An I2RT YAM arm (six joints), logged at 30 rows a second.
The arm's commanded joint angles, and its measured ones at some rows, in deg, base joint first. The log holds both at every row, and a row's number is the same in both.
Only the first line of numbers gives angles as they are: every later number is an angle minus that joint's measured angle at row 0.
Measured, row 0:
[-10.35 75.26 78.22 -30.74 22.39 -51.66]
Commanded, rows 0 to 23:
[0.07 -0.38 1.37 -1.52 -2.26 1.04]
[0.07 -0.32 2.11 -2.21 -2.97 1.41]
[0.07 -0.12 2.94 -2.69 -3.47 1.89]
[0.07 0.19 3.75 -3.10 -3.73 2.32]
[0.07 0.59 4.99 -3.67 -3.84 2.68]
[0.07 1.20 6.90 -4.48 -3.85 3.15]
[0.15 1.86 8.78 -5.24 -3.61 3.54]
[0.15 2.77 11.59 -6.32 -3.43 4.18]
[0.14 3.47 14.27 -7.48 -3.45 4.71]
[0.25 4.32 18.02 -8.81 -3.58 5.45]
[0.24 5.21 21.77 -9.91 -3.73 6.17]
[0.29 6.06 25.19 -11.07 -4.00 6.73]
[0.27 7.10 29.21 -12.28 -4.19 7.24]
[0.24 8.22 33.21 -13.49 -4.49 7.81]
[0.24 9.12 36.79 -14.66 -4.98 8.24]
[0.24 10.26 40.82 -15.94 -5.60 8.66]
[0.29 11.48 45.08 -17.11 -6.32 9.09]
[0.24 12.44 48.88 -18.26 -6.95 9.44]
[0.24 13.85 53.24 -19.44 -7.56 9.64]
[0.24 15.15 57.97 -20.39 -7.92 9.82]
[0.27 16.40 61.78 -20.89 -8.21 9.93]
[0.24 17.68 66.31 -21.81 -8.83 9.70]
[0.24 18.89 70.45 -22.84 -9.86 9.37]
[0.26 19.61 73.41 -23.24 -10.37 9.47]
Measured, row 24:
[0.11 18.12 67.21 -21.51 -7.25 8.11]
